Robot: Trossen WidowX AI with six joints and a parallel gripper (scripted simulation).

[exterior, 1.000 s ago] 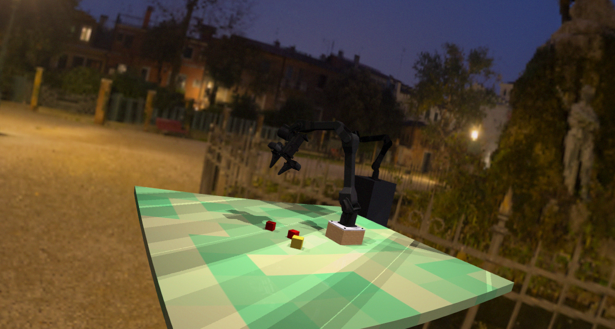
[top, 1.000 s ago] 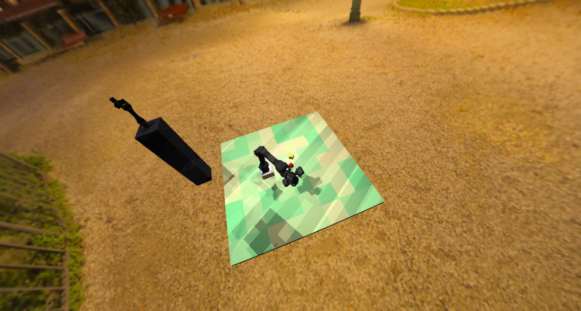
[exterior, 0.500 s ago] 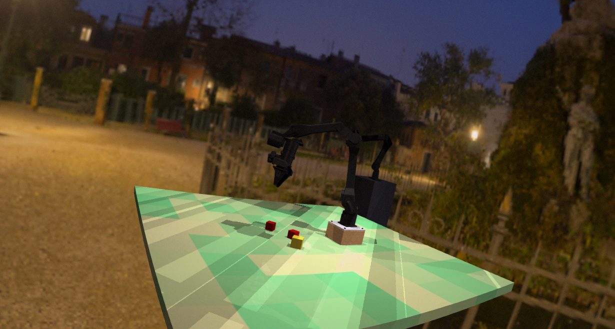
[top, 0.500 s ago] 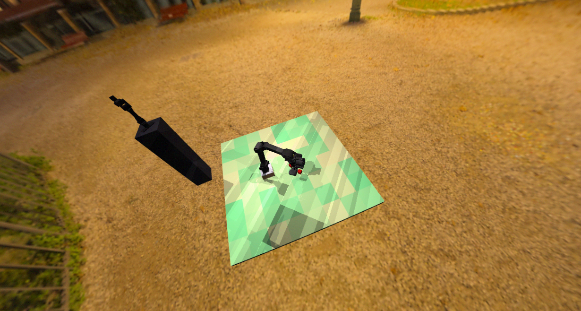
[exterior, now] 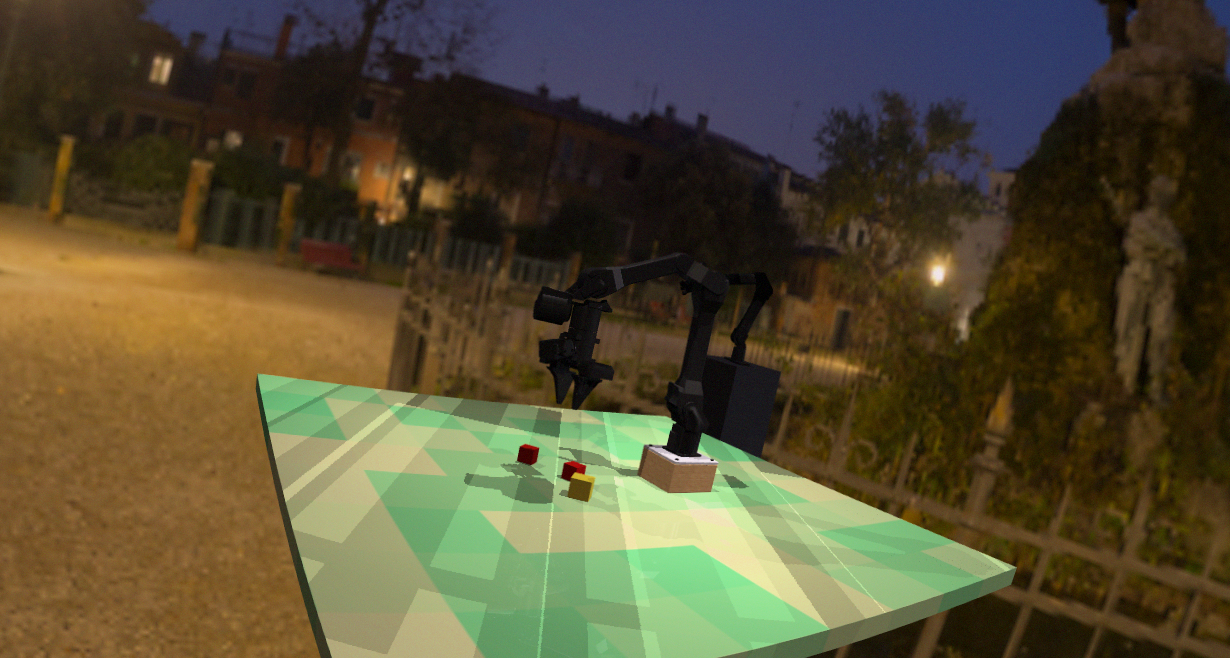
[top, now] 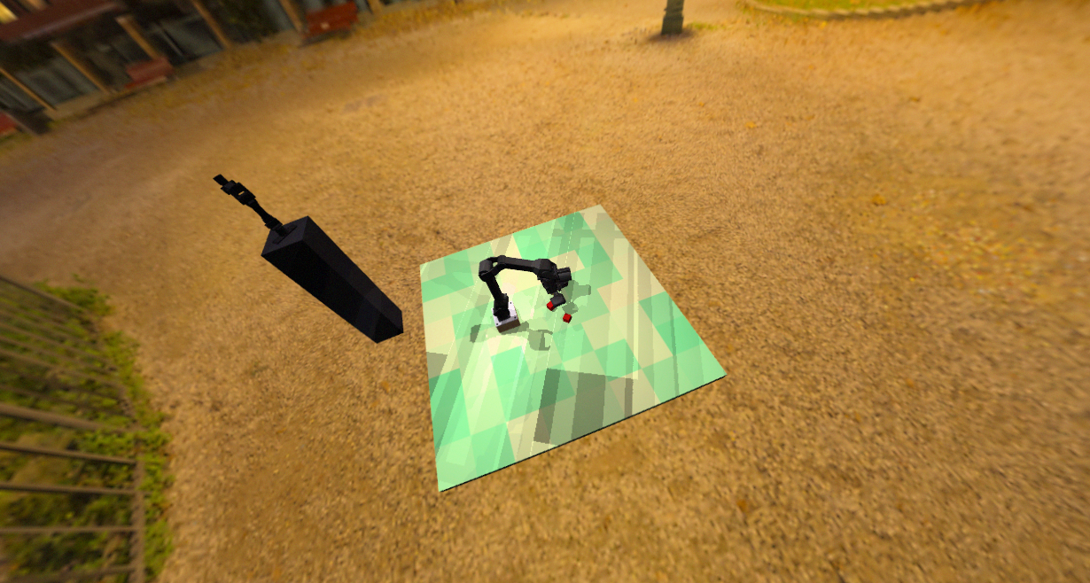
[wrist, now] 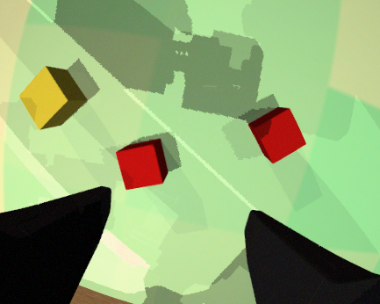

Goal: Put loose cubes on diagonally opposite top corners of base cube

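The yellow base cube lies 20 mm ahead of my gripper tip, 140 mm to the left of it and 120 mm below it.
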